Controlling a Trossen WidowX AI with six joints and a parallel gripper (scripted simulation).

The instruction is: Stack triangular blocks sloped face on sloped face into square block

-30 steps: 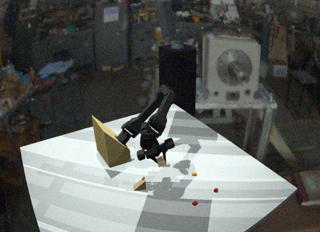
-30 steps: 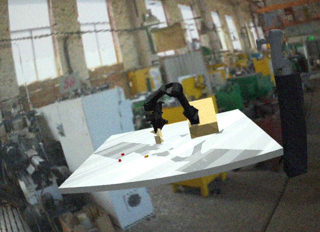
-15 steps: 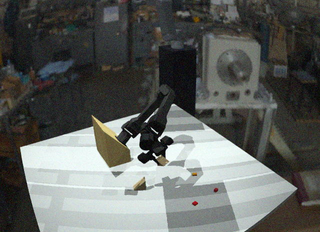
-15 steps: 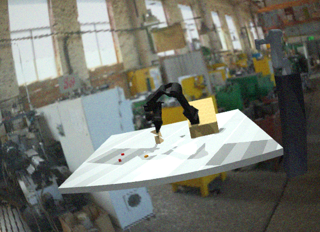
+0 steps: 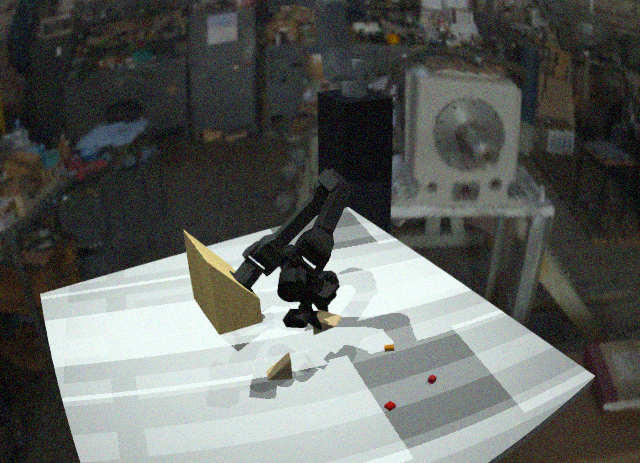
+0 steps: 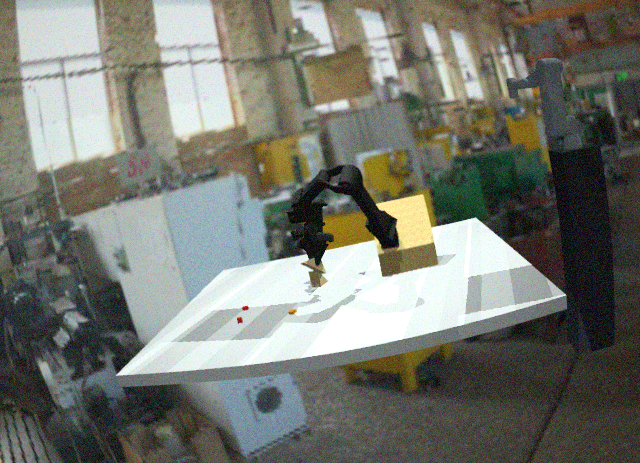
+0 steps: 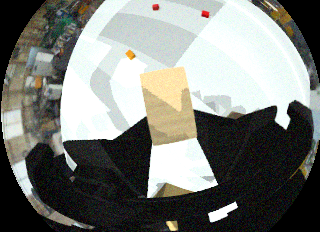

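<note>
My gripper tip is now 1 cm below the small tan triangular block. Also, from my gripper tip: small orange piece (7 cm ahead, 16 cm to the left, 10 cm below).
</note>
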